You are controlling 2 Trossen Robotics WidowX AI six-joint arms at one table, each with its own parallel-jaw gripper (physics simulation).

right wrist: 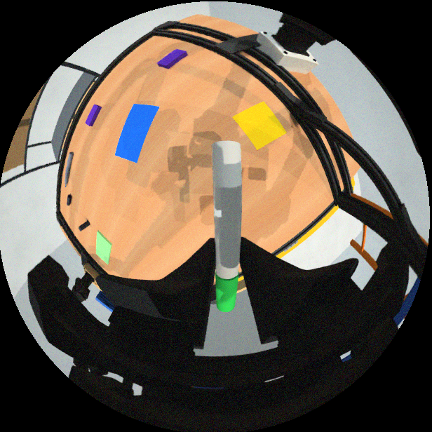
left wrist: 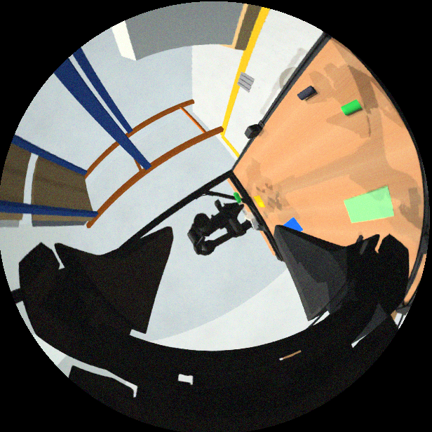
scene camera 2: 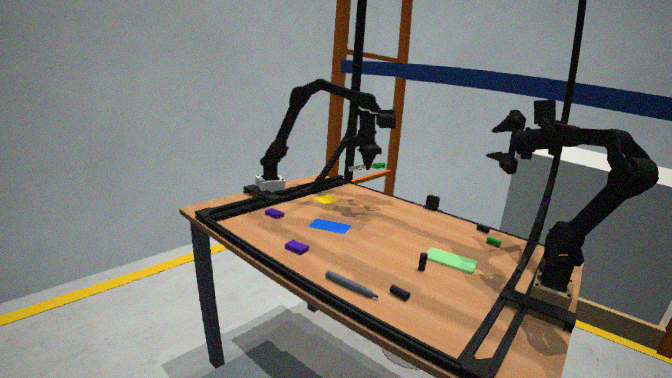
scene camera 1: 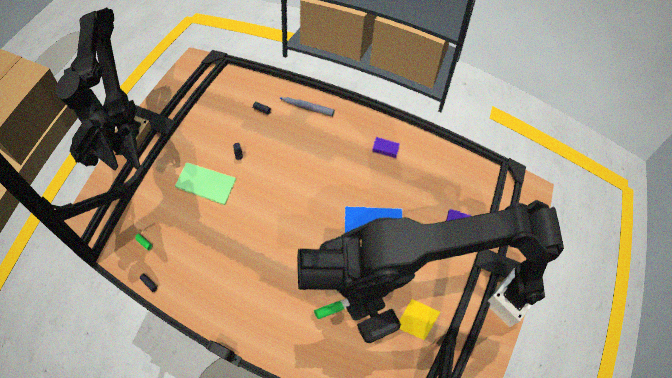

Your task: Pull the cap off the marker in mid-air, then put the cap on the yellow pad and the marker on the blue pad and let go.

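Where they show: left gripper, between the fingertips: [scene camera 2: 489,143] [scene camera 1: 128,168]; right gripper, between the fingertips: [scene camera 2: 367,169] [scene camera 1: 351,302]; left arm's base, origin of its link: [scene camera 2: 554,283]; right arm's base, origin of its link: [scene camera 2: 270,177] [scene camera 1: 518,293].
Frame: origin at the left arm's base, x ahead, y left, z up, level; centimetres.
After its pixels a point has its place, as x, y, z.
Note:
The marker [scene camera 2: 357,168] {74.4, -17.1, 9.7} [right wrist: 227,210] has a white and grey body with its green cap [scene camera 1: 329,309] {69.5, -23.9, 11.8} [scene camera 2: 378,165] {68.9, -22.9, 11.2} [left wrist: 237,197] [right wrist: 226,294] on one end. My right gripper [scene camera 1: 364,304] {72.3, -20.5, 9.3} [scene camera 2: 369,165] {72.3, -20.5, 9.3} [right wrist: 226,242] is shut on the marker's body near the cap and holds it roughly level, well above the table. My left gripper [scene camera 1: 126,166] {29.0, -20.6, 27.5} [scene camera 2: 490,143] {29.0, -20.6, 27.5} [left wrist: 225,231] is open and empty, raised far from the marker. The yellow pad [scene camera 1: 420,320] {87.6, -15.4, -5.6} [scene camera 2: 325,199] {87.0, -15.2, -5.6} [left wrist: 259,201] [right wrist: 259,126] and blue pad [scene camera 1: 372,217] {68.9, 4.2, -5.6} [scene camera 2: 330,226] {69.3, 3.2, -5.6} [left wrist: 293,225] [right wrist: 137,132] lie flat on the table; the right arm partly hides the blue pad in scene camera 1.
A light green pad [scene camera 1: 205,183] {29.9, -3.3, -4.8} [scene camera 2: 452,260] {28.7, -2.5, -4.8}, a loose green piece [scene camera 1: 144,241] {22.3, -24.5, -3.7} [scene camera 2: 493,242] {21.5, -23.6, -4.6}, a grey pen [scene camera 1: 307,106] {43.9, 26.4, -4.1} [scene camera 2: 350,285] {43.0, 28.0, -4.2}, several black pieces and two purple blocks [scene camera 1: 386,147] {66.1, 22.1, -4.1} [scene camera 2: 274,213] {87.1, 11.9, -4.1} lie on the table. A black frame [scene camera 1: 350,92] {52.2, 35.0, -3.8} runs around its edges.

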